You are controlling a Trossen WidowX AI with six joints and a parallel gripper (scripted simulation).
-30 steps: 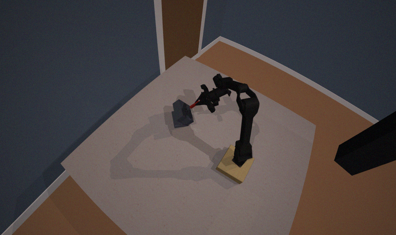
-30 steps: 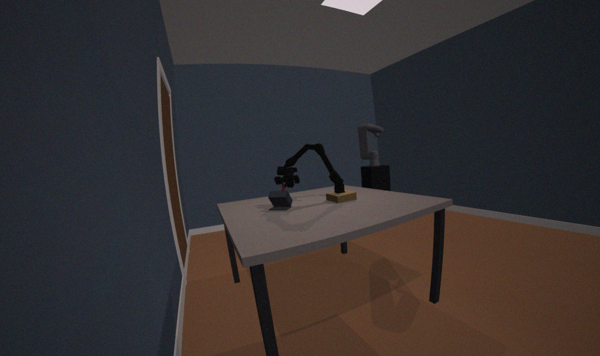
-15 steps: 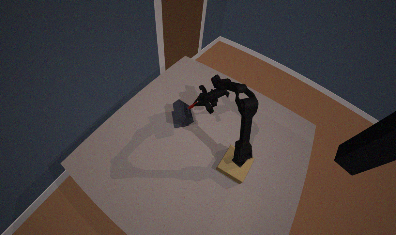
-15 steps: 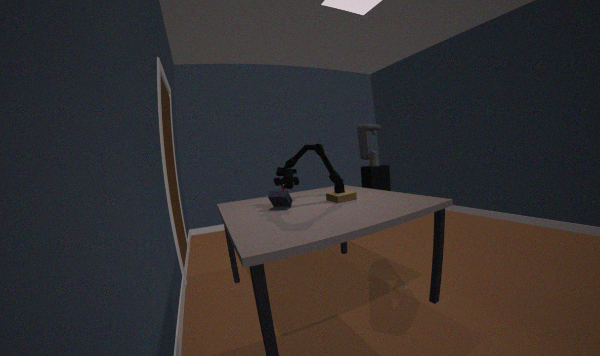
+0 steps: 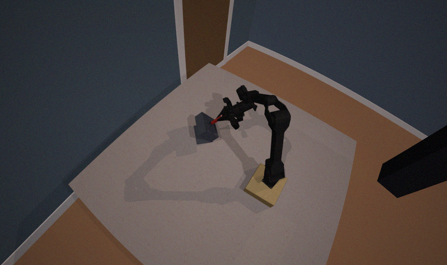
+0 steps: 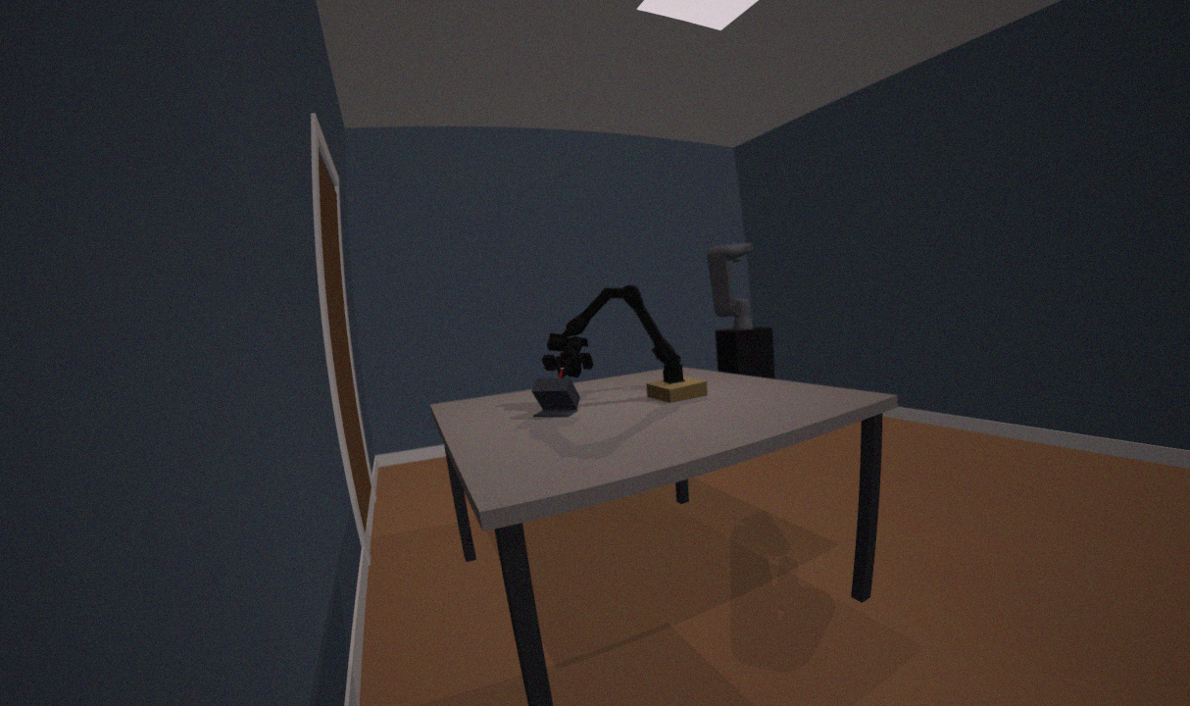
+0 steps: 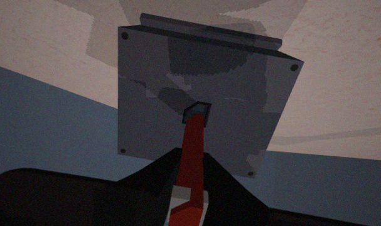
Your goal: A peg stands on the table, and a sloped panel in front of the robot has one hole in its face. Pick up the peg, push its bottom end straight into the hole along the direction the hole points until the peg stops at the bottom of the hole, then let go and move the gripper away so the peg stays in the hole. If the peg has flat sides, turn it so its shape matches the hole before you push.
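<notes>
Right now my gripper tip is 3 cm short of the dark grey sloped panel, 5 cm to the right of it and 5 cm above it. Round my gripper tip: red peg: 1 cm behind, 1 cm to the right, 1 cm above.
</notes>
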